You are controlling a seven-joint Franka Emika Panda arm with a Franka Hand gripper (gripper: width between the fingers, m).
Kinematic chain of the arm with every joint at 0, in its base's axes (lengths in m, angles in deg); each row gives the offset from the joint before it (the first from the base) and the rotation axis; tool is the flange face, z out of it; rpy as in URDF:
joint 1: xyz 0 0 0.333 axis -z
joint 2: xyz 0 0 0 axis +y
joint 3: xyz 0 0 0.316 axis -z
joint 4: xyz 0.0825 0 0 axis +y
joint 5: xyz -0.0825 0 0.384 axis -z
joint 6: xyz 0 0 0 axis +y
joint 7: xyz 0.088 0 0 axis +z
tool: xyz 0 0 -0.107 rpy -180 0 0
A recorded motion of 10 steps. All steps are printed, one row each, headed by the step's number.
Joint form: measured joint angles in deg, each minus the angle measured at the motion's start. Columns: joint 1, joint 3, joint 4, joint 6, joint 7, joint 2, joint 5.
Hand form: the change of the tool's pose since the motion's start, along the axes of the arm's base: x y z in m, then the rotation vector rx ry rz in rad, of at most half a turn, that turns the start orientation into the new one. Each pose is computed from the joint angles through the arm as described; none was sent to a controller.
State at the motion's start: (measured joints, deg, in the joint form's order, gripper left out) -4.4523 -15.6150 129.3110 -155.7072 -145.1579 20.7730 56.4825
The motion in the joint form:
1: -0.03 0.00 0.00 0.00 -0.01 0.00 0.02
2: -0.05 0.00 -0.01 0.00 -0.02 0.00 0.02
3: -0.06 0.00 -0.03 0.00 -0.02 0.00 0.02
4: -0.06 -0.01 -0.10 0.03 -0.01 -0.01 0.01
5: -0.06 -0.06 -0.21 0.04 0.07 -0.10 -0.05
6: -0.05 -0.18 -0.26 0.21 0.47 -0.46 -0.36
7: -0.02 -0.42 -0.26 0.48 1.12 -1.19 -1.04
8: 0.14 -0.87 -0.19 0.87 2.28 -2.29 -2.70
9: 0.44 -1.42 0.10 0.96 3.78 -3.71 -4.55
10: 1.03 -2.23 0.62 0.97 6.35 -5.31 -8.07
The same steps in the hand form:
1: -0.0001 0.0003 0.0000 -0.0001 -0.0001 0.0007
2: -0.0001 0.0005 0.0001 0.0000 -0.0003 0.0008
3: 0.0000 0.0006 0.0002 0.0001 -0.0006 0.0010
4: 0.0004 0.0007 0.0007 0.0002 -0.0017 0.0008
5: 0.0012 0.0013 0.0022 0.0011 -0.0045 0.0018
6: 0.0020 0.0020 0.0057 0.0001 -0.0082 0.0043
7: 0.0030 0.0033 0.0123 0.0001 -0.0145 0.0063
8: 0.0043 0.0048 0.0220 0.0046 -0.0196 0.0028
9: 0.0048 0.0061 0.0337 0.0128 -0.0266 0.0038
10: 0.0048 0.0065 0.0461 0.0304 -0.0235 -0.0013

